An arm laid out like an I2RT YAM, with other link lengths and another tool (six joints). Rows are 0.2 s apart.
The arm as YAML. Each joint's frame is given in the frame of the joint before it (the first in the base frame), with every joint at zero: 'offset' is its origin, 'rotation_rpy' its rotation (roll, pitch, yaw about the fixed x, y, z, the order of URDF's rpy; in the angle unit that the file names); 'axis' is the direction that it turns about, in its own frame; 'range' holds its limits. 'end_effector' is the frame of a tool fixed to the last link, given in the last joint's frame.
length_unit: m
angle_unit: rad
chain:
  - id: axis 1
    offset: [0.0, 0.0, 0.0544]
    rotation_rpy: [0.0, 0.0, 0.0]
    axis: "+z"
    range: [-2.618, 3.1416]
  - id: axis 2
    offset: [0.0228, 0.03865, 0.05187]
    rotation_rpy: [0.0, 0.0, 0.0]
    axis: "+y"
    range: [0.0, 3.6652]
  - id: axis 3
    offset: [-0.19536, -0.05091, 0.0]
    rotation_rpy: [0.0, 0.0, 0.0]
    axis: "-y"
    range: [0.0, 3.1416]
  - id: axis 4
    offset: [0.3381, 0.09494, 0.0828]
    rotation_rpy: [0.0, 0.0, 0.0]
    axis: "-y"
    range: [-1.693, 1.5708]
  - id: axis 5
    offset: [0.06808, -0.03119, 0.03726]
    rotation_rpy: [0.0, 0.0, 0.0]
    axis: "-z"
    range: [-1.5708, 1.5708]
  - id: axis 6
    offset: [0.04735, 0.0, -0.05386]
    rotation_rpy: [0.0, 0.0, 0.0]
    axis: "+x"
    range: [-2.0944, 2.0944]
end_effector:
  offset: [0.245, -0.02, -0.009]
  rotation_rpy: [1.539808, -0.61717, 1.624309]
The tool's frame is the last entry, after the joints.
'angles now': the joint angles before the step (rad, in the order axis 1, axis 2, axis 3, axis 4, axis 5, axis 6). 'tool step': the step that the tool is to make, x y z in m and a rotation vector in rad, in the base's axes. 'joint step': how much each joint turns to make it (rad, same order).
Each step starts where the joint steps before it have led.
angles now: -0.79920, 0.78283, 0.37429, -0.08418, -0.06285, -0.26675
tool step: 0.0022, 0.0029, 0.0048, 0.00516, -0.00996, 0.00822
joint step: -0.00011, -0.01577, 0.00167, -0.01381, -0.01240, 0.00556
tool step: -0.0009, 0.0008, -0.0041, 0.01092, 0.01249, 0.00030
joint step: 0.00010, 0.01561, 0.01217, -0.01320, 0.00046, -0.00128
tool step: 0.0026, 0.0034, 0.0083, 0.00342, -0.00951, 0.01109
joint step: 0.00027, -0.02043, 0.00813, -0.02415, -0.01391, 0.00285
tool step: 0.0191, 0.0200, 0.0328, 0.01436, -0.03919, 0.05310
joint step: 0.03119, -0.03344, 0.05782, -0.07115, -0.03716, 0.02315
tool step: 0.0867, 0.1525, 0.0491, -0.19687, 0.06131, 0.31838
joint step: 0.42444, 0.02103, 0.10081, -0.03265, 0.18191, -0.13206
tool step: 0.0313, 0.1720, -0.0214, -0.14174, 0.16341, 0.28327
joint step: 0.42445, 0.24758, 0.18843, -0.07271, 0.19979, -0.07553
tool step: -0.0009, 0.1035, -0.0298, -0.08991, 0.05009, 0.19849
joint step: 0.21231, 0.13807, 0.04146, 0.04761, 0.05524, -0.06033
